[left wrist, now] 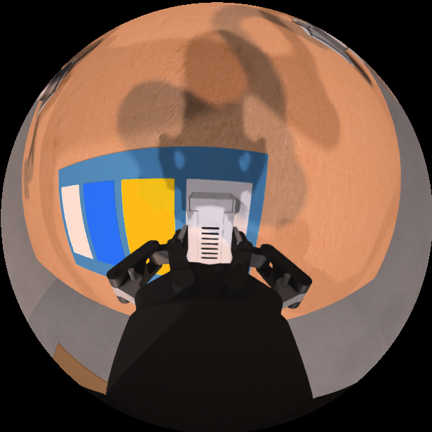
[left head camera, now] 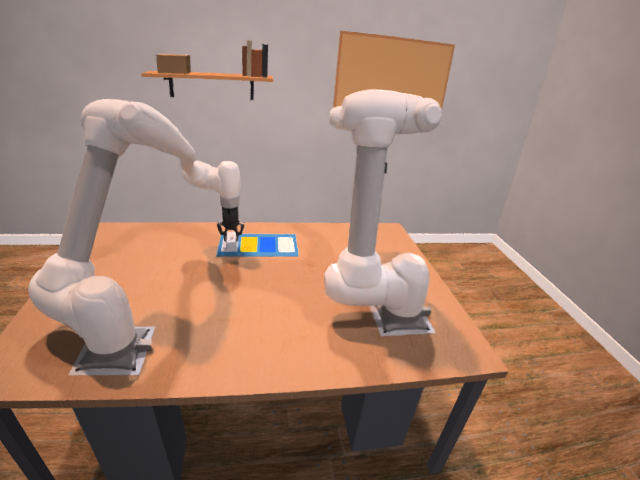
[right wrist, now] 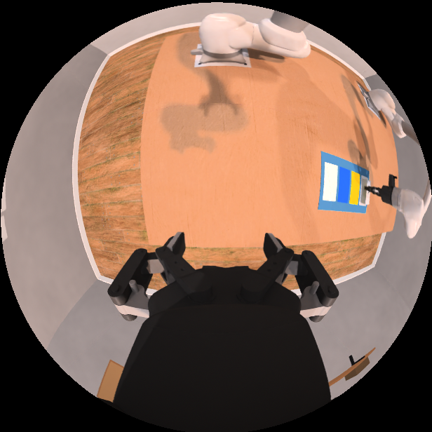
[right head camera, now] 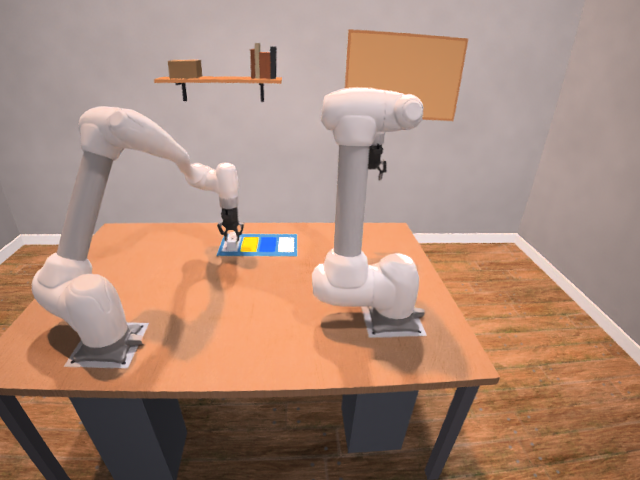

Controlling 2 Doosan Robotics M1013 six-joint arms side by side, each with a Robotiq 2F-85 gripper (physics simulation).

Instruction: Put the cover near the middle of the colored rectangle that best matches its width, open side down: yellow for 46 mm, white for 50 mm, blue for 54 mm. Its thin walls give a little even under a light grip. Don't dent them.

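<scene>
The light grey cover (left head camera: 230, 243) (right head camera: 231, 243) (left wrist: 210, 217) with dark slots stands on the pale grey rectangle (left wrist: 245, 197) at the left end of the blue mat in the head camera views. My left gripper (left head camera: 230, 235) (right head camera: 231, 235) (left wrist: 209, 233) points down with one finger on each side of the cover; it is open, with narrow gaps. The cover's underside is hidden. Beside it lie the yellow rectangle (left head camera: 249, 244) (left wrist: 150, 207), the blue rectangle (left head camera: 267, 244) (left wrist: 103, 217) and the white rectangle (left head camera: 285, 244) (left wrist: 76, 220). My right gripper (right wrist: 224, 240) is open and empty, high above the table.
The blue mat (left head camera: 258, 254) (left wrist: 100, 171) lies near the far edge of the wooden table (left head camera: 268, 320) (right wrist: 215, 190). The right arm (left head camera: 368, 196) (right head camera: 351, 201) stands at the right of the table. A wall shelf (left head camera: 206, 75) and an orange board (left head camera: 395, 69) are behind the table.
</scene>
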